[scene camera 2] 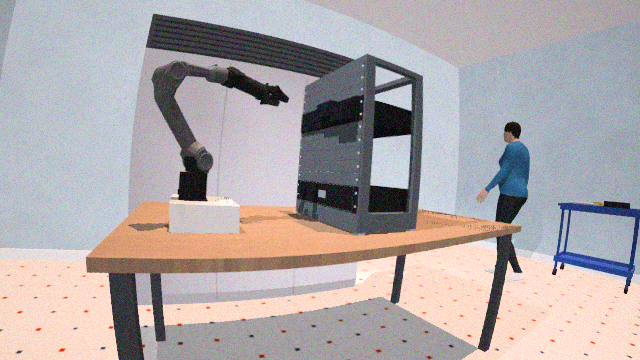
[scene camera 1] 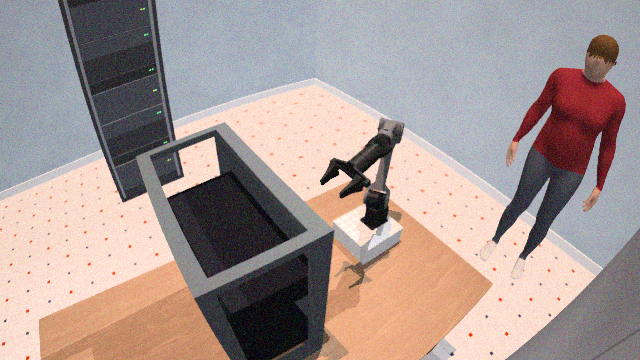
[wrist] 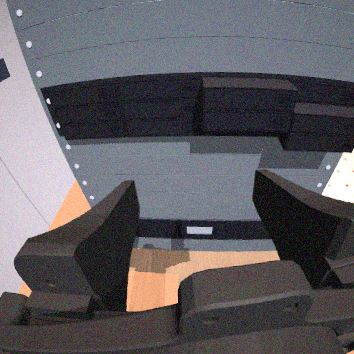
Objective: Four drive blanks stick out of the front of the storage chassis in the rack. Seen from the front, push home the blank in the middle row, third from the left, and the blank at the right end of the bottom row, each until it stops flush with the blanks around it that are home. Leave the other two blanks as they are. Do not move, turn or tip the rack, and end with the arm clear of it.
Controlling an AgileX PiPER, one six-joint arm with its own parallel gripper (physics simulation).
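The rack (scene camera 1: 265,260) (scene camera 2: 368,150) (wrist: 215,55) stands upright on the table. Its black storage chassis (scene camera 1: 225,220) (wrist: 95,112) is in the upper part. In the wrist view, two blanks appear to jut out in the third column, the top-row one (wrist: 245,96) and the middle-row one (wrist: 242,121). At the right end, the middle-row blank (wrist: 325,124) and the bottom-row blank (wrist: 320,141) also appear to jut out, partly cut by the picture edge. Row borders are faint. My gripper (scene camera 1: 334,187) (scene camera 2: 282,100) (wrist: 195,189) is open and empty, in front of the rack and apart from it, near chassis height.
Grey panels lie above and below the chassis. A dark unit with a pale label (wrist: 199,230) sits low in the rack. The arm stands on a white block (scene camera 2: 205,216) on the wooden table (scene camera 1: 415,285) (scene camera 2: 250,250). Two people and a blue cart (scene camera 2: 595,262) are beyond the table.
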